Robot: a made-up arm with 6 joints.
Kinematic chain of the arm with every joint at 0, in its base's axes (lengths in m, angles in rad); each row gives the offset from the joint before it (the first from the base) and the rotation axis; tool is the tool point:
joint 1: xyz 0 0 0.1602 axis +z
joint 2: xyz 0 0.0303 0 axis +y
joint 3: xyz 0 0 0.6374 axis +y
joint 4: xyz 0 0 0.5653 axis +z
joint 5: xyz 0 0 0 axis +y
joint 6: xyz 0 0 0.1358 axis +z
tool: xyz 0 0 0
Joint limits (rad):
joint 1: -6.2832..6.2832
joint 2: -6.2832..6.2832
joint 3: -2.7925..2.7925
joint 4: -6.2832..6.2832
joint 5: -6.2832..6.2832
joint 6: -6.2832..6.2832
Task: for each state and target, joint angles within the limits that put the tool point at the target. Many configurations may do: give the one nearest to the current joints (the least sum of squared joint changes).
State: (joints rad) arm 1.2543 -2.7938 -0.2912 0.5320 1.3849 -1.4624
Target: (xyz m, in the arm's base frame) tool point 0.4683 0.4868 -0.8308
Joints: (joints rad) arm 0.6682 -3.4817 -0.7226 0.4790 1.3978 -1.4624
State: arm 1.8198 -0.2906 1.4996 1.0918 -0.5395 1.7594
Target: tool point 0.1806 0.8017 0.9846
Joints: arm 1.3813 0.2681 1.0373 1.0663 -0.4969 1.7594
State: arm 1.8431 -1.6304 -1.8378 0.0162 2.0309 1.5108
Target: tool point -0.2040 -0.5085 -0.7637
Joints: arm 1.2783 -2.1579 -1.1945 0.1362 1.6466 1.5108
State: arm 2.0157 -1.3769 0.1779 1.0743 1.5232 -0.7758
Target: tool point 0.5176 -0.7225 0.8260
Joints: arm 2.3508 -1.2665 0.6106 0.9655 1.7531 -0.7758
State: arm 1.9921 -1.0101 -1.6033 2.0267 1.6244 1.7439
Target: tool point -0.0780 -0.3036 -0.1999
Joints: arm 1.7941 -1.4277 -2.2448 2.1586 1.5568 1.7439
